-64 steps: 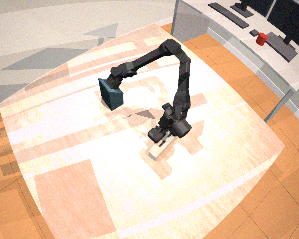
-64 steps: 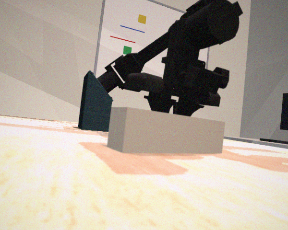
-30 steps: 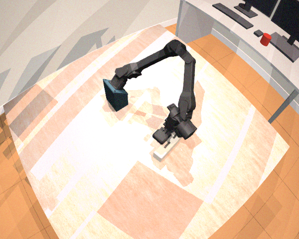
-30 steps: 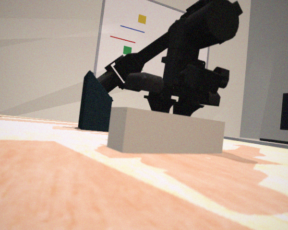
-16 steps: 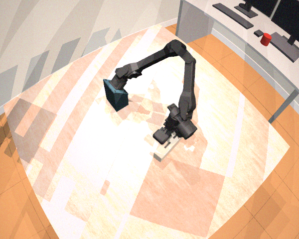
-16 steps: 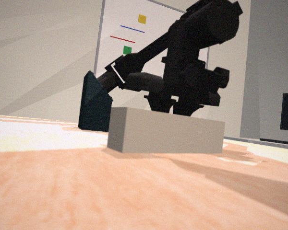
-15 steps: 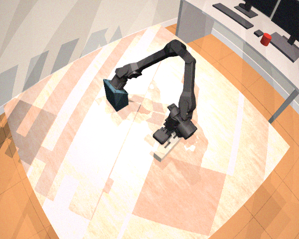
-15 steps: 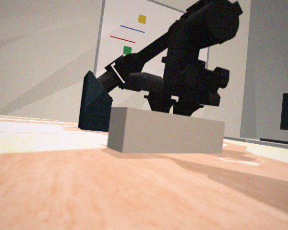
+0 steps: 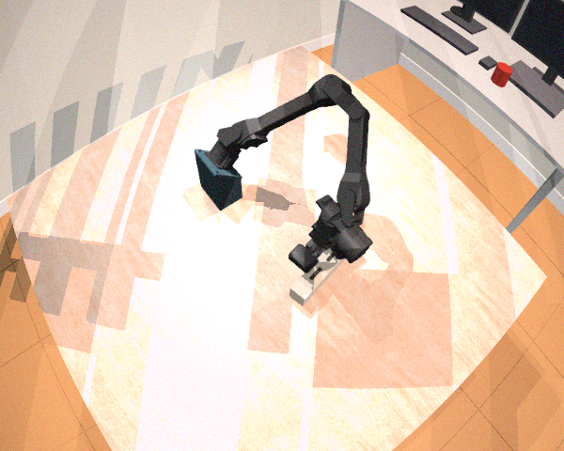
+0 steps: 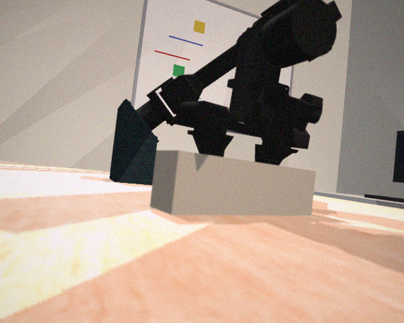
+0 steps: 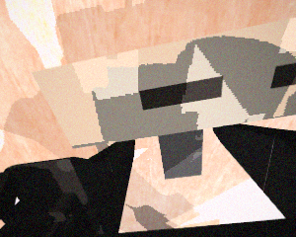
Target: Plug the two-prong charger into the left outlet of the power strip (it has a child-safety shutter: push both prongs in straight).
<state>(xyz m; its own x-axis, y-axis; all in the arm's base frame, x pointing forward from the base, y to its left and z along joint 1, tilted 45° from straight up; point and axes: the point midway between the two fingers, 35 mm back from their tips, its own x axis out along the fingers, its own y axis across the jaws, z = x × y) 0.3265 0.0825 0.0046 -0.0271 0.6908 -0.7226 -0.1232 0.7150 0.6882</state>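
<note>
Now: the two-prong charger 1 cm ahead of my gripper tip and 1 cm above it.
</note>
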